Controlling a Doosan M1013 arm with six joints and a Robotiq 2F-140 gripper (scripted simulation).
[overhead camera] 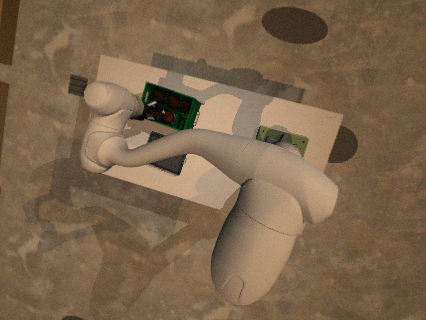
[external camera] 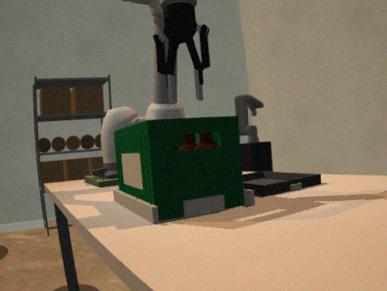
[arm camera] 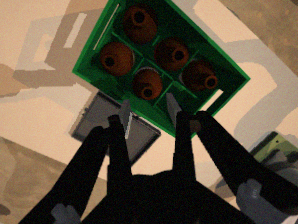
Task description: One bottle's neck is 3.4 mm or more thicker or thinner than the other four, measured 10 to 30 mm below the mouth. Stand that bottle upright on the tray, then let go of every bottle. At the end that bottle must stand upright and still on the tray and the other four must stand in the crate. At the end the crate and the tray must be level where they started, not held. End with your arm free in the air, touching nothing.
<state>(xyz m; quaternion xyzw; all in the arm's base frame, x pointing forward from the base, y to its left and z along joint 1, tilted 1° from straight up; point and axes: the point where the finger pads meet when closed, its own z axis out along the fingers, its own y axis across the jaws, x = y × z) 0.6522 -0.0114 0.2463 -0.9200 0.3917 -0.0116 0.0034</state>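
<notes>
My hand is 5 cm to the left of the green crate and 17 cm above it. The rest, counted from my hand: brown bottle 1 cm behind, 9 cm to the right, 17 cm below; then dark tray 2 cm behind, 22 cm to the left, 24 cm below.
</notes>
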